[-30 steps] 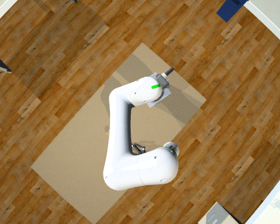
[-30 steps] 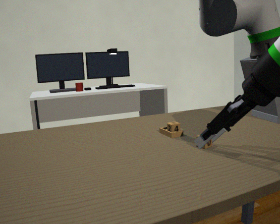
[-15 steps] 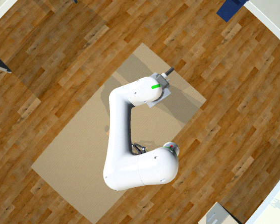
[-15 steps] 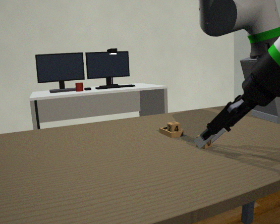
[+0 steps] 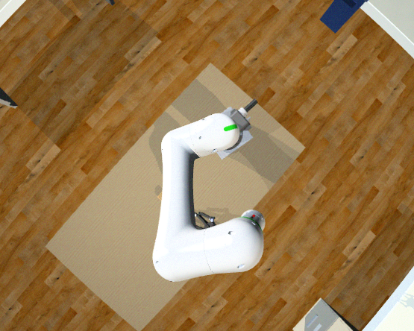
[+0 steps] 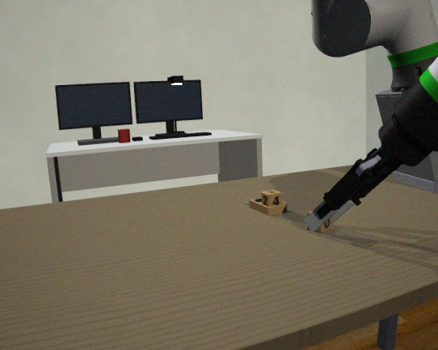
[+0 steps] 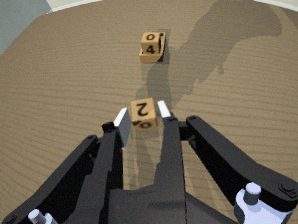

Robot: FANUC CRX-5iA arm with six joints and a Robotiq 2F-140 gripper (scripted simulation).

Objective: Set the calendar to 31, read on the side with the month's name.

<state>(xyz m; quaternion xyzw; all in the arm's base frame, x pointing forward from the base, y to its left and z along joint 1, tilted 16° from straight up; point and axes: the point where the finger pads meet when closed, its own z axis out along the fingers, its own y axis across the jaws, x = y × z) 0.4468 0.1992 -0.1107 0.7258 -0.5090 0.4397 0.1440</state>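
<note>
Right now the wooden number cube is 20 mm to the right of my hand, 20 mm below it and 10 mm ahead of it. Round my hand: small wooden tray 170 mm to the right, 40 mm ahead, 30 mm below.
</note>
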